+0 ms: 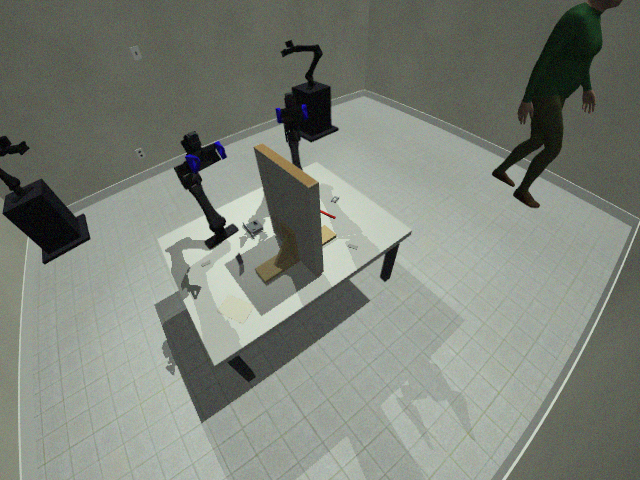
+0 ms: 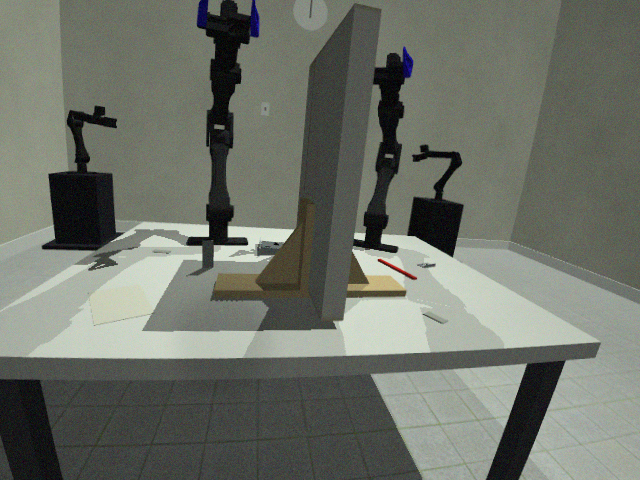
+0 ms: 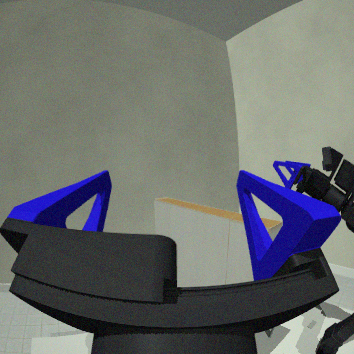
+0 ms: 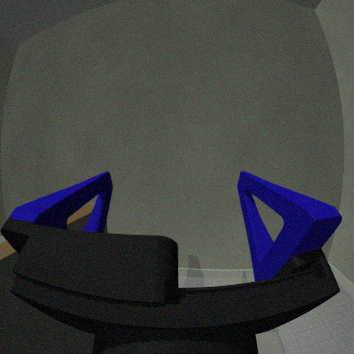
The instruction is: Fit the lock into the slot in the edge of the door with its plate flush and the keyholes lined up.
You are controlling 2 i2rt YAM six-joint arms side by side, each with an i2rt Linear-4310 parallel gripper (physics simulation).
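Places are measured from the left arm's base along level axes (x left, y ahead, z down), in millimetres.
Where they show: left gripper, between the fingertips: (image 1: pixel 291 110) (image 2: pixel 386 48) (image 3: pixel 173 177); right gripper, between the fingertips: (image 1: pixel 211 153) (image 3: pixel 279 162) (image 4: pixel 174 178); left arm's base, origin of its link: (image 2: pixel 371 246); right arm's base, origin of its link: (image 1: pixel 222 236) (image 2: pixel 218 242).
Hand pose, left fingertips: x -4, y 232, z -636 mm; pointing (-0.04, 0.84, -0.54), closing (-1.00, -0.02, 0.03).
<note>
Things, the pixels of their top centre, and the offset from my left fingertips.
- lock, centre of its top: (image 2: pixel 271 242) (image 1: pixel 253 225) dx -291, dy +47, dz +610 mm
- tall grey door, centre of its top: (image 4: pixel 46 227) (image 3: pixel 199 207) (image 2: pixel 336 44) (image 1: pixel 282 162) dx -61, dy +274, dz +83 mm
- upright grey piece, centre of its top: (image 2: pixel 208 240) (image 1: pixel 237 254) dx -359, dy +291, dz +560 mm
- cream sheet, centre of its top: (image 2: pixel 119 302) (image 1: pixel 235 308) dx -378, dy +551, dz +635 mm
- red rod, centre of its top: (image 2: pixel 396 267) (image 1: pixel 323 212) dx +119, dy -6, dz +630 mm
The lock (image 1: pixel 253 227) (image 2: pixel 269 248), a small grey metal case, lies on the table behind the door, near the right arm's base. The tall grey door (image 1: pixel 292 206) (image 2: pixel 330 155) (image 3: pixel 195 240) stands upright in a wooden stand (image 1: pixel 268 272) (image 2: pixel 238 285); its top is light wood. Its slot and keyhole cannot be made out. My left gripper (image 1: pixel 292 112) (image 3: pixel 173 177) is open and empty, raised high on the far side of the door. My right gripper (image 1: pixel 206 156) (image 2: pixel 228 18) (image 4: pixel 174 178) is open and empty, raised high above the lock's level.
An upright grey piece (image 1: pixel 239 262) (image 2: pixel 207 254) and a cream sheet (image 1: pixel 235 308) (image 2: pixel 119 304) are left of the door. A red rod (image 1: pixel 327 213) (image 2: pixel 397 268) and small flat pieces (image 1: pixel 352 246) (image 2: pixel 435 316) lie to its right. A person (image 1: pixel 560 77) stands beyond the table.
</note>
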